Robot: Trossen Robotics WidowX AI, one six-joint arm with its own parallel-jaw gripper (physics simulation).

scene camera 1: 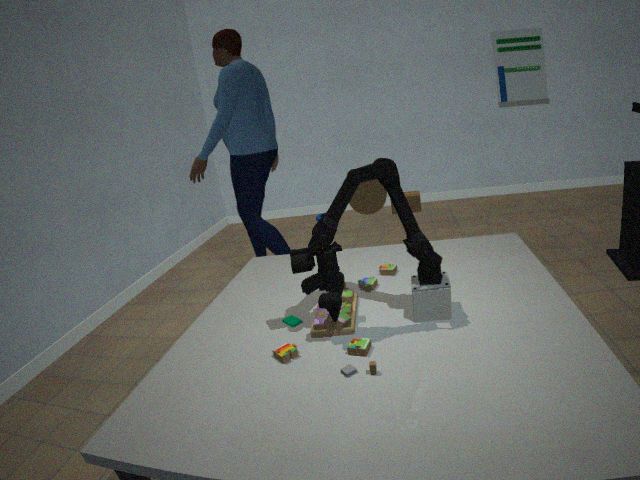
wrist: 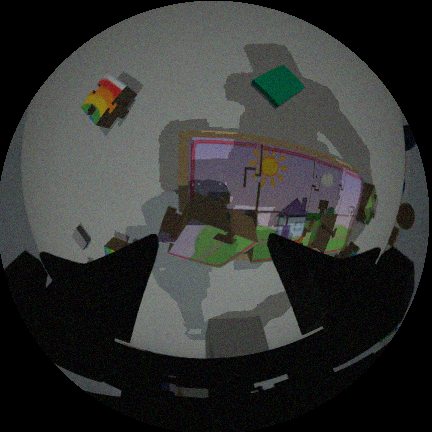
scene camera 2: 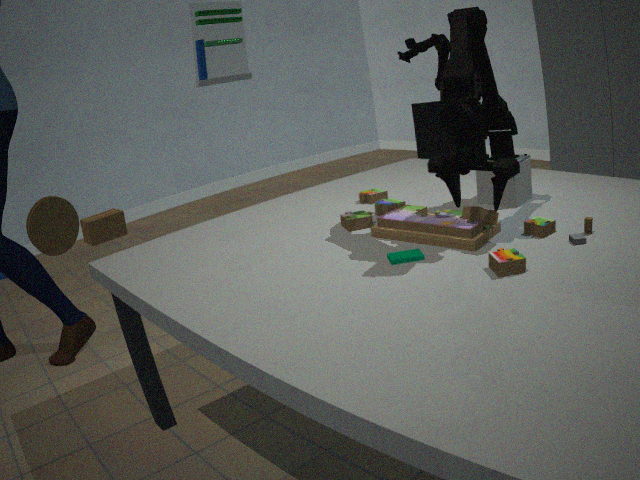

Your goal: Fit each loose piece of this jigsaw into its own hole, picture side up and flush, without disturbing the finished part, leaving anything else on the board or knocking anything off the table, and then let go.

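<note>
My gripper (scene camera 1: pixel 336 317) (scene camera 2: pixel 477 208) (wrist: pixel 213 239) is open and empty, fingertips low over one end of the jigsaw board (scene camera 1: pixel 355 316) (scene camera 2: pixel 423 240) (wrist: pixel 184 160). A loose green-and-lilac piece (scene camera 2: pixel 480 214) (wrist: pixel 220 245) lies tilted on that end, not flush, between and beyond the fingertips in the wrist view. The sun and house part lies flat. Off the board lie a rainbow piece (scene camera 1: pixel 285 352) (scene camera 2: pixel 507 262) (wrist: pixel 104 100), a green-red piece (scene camera 1: pixel 359 346) (scene camera 2: pixel 540 226), a blue-green piece (scene camera 1: pixel 368 282) (scene camera 2: pixel 390 204), a red-green piece (scene camera 1: pixel 388 269) (scene camera 2: pixel 373 195) and a green piece (scene camera 2: pixel 356 220) (wrist: pixel 370 204).
A green tile (scene camera 1: pixel 292 320) (scene camera 2: pixel 405 256) (wrist: pixel 278 86) lies beside the board. A grey tile (scene camera 1: pixel 348 370) (scene camera 2: pixel 577 239) (wrist: pixel 81 236) and a small brown block (scene camera 1: pixel 372 367) (scene camera 2: pixel 588 225) lie beyond the green-red piece. A person (scene camera 1: pixel 245 113) is behind the table.
</note>
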